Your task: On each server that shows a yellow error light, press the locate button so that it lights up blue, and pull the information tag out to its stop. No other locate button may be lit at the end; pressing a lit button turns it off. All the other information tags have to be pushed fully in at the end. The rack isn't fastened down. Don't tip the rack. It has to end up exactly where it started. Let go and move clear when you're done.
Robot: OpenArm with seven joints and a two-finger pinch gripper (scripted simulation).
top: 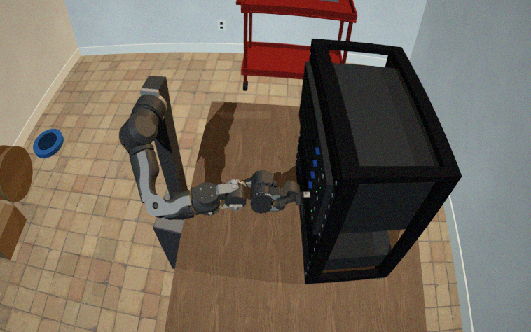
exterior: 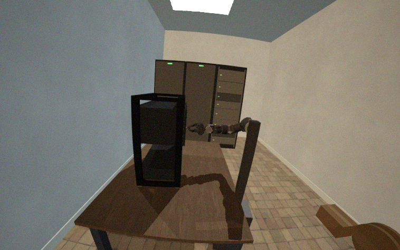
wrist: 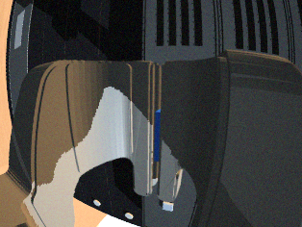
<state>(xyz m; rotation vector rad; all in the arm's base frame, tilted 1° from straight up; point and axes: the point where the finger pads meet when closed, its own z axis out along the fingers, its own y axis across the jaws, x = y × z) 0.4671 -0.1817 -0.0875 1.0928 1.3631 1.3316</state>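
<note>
My gripper is now 5 cm short of the grey locate button and 6 cm to the left of it. From my hand the other things lie so: information tag 4 cm ahead, 1 cm to the left.
</note>
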